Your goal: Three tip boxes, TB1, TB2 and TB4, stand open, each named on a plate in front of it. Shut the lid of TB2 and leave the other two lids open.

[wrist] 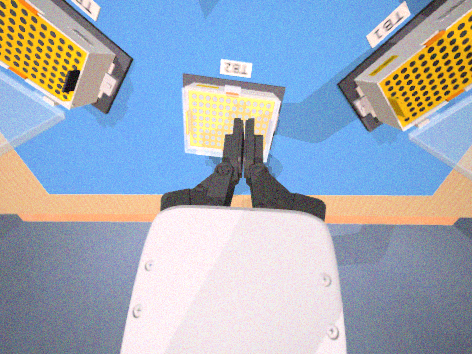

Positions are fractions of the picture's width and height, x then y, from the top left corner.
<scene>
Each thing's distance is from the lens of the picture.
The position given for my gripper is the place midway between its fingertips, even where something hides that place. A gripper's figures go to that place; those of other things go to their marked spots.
my gripper (0.52, 0.37): 0.15 m
clear lid (0.44, 0.33): 0.24 m
blue mat (0.68, 0.42): 0.37 m
The marked spots on the clear lid and the blue mat are 0.22 m apart.
</scene>
